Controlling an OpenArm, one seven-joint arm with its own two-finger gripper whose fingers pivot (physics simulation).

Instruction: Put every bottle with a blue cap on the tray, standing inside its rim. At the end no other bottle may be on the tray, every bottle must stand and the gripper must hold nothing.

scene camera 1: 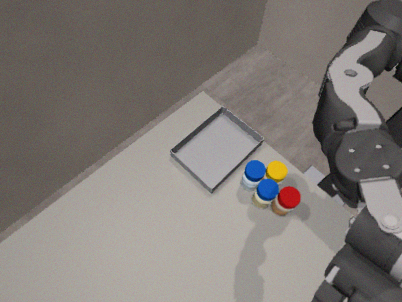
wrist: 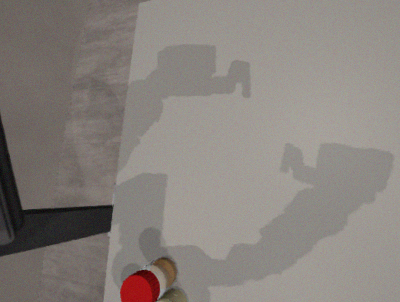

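Two blue-capped bottles, one with clear-white contents (scene camera 1: 255, 172) and one with pale yellow contents (scene camera 1: 267, 191), stand upright on the table beside the tray. A yellow-capped bottle (scene camera 1: 276, 171) and a red-capped bottle (scene camera 1: 288, 198) (wrist: 140, 288) stand close against them. The grey tray (scene camera 1: 216, 150) holds no bottle. In the wrist view, part of a pale yellowish bottle (wrist: 175, 296) shows at the bottom edge, its cap out of frame. My gripper is open and away from the bottles; one dark finger (wrist: 8, 200) shows at the left edge of the wrist view. Its fingertips are not clear in the scene view.
The arm (scene camera 1: 367, 155) spans the right side of the scene view, right of the bottles. The pale table (scene camera 1: 150, 215) (wrist: 280, 115) carries arm shadows. The tray lies near the table's far corner. A dark support (wrist: 70, 225) meets the table edge in the wrist view.
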